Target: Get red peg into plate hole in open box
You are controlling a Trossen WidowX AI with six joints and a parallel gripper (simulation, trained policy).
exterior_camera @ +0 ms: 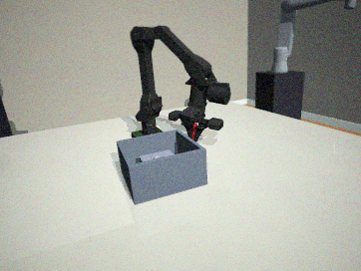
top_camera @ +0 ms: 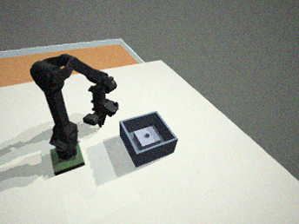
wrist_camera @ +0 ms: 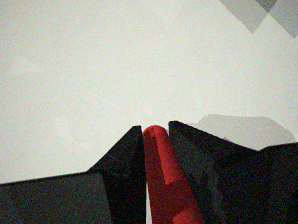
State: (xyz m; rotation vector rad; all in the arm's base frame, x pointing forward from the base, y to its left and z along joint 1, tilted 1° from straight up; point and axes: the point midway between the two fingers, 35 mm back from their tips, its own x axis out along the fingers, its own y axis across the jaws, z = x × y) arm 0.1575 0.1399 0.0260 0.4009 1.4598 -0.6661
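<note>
Right now the pale plate is 180 mm ahead of my gripper tip, 150 mm to the right of it and 30 mm above it. Also, from my gripper tip: red peg 10 mm to the left, 30 mm above; blue-grey box 180 mm ahead, 150 mm to the right, 10 mm above.
</note>
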